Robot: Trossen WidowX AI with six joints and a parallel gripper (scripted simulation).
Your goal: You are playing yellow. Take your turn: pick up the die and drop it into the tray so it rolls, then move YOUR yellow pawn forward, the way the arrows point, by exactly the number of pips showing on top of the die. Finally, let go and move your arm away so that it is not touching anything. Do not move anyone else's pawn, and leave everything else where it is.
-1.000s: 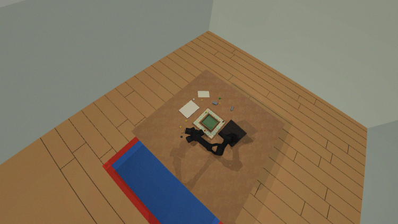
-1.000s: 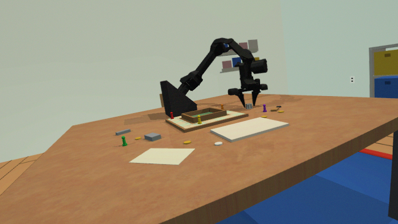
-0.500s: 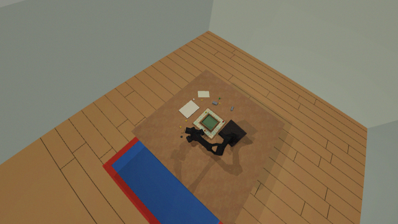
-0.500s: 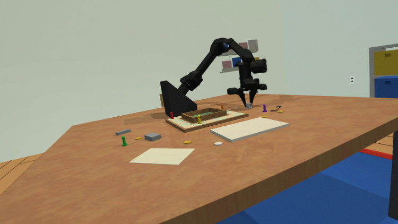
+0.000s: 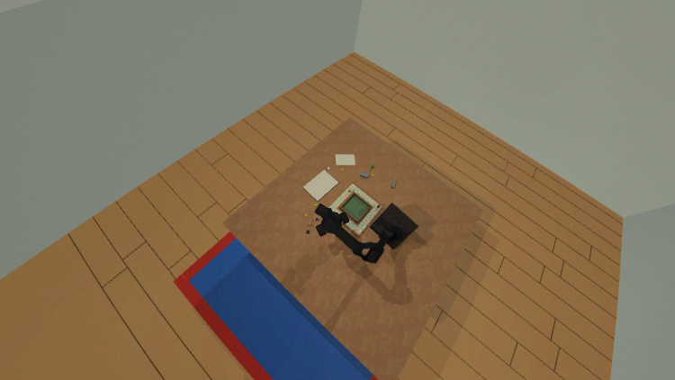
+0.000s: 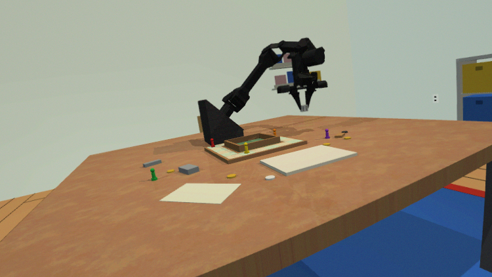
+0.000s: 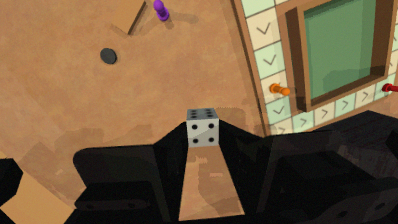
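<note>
Now: gripper tip 70 mm short of the yellow pawn, 310 mm to the left of it and 80 mm above it. Also, from my gripper tip: purple pawn: 120 mm ahead, 10 mm to the right, 90 mm below; orange pawn: 40 mm behind, 120 mm to the right, 80 mm below; white die: right at my gripper tip.
</note>
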